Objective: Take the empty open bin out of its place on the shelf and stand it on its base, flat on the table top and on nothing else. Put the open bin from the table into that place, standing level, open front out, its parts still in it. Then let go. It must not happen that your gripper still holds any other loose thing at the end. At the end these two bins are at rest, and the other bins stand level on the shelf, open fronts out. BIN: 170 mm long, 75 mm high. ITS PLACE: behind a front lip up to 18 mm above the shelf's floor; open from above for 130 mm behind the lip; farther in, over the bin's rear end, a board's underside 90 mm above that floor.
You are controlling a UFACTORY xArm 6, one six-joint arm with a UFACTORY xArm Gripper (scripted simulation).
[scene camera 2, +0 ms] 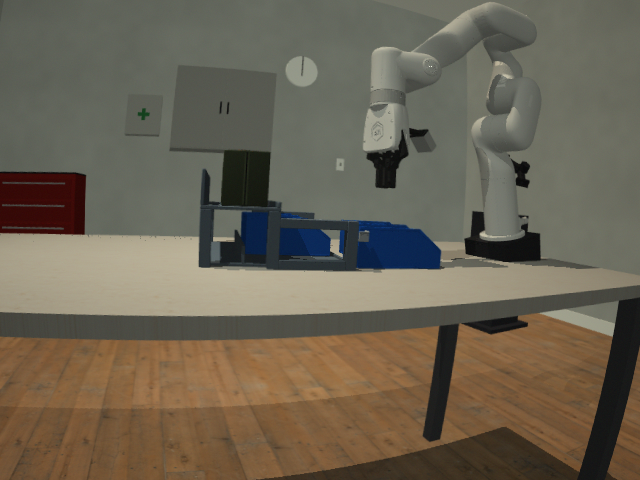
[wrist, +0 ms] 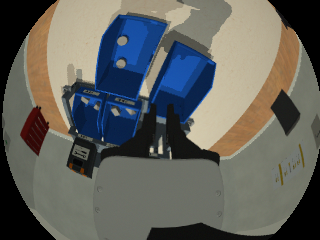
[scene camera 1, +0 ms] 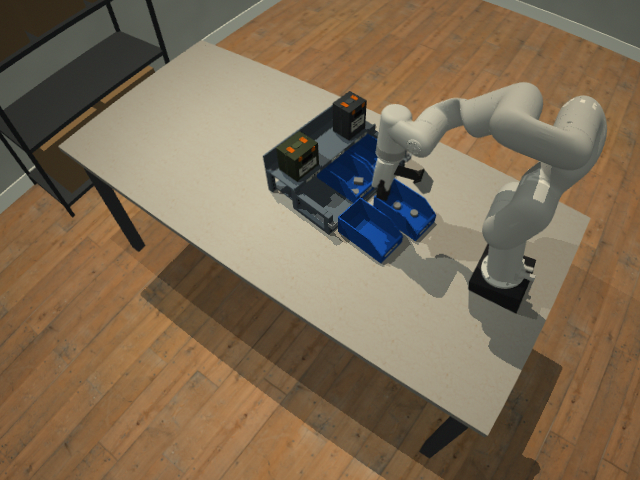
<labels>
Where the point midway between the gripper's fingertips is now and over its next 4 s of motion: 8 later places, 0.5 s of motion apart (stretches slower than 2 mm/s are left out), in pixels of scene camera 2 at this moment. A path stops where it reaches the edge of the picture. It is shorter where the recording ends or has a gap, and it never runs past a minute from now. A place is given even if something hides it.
The gripper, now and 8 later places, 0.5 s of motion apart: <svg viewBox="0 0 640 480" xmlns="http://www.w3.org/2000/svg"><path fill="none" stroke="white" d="M385 187L384 187L384 192L383 204L383 215L383 220L382 220L382 226L381 235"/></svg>
</labels>
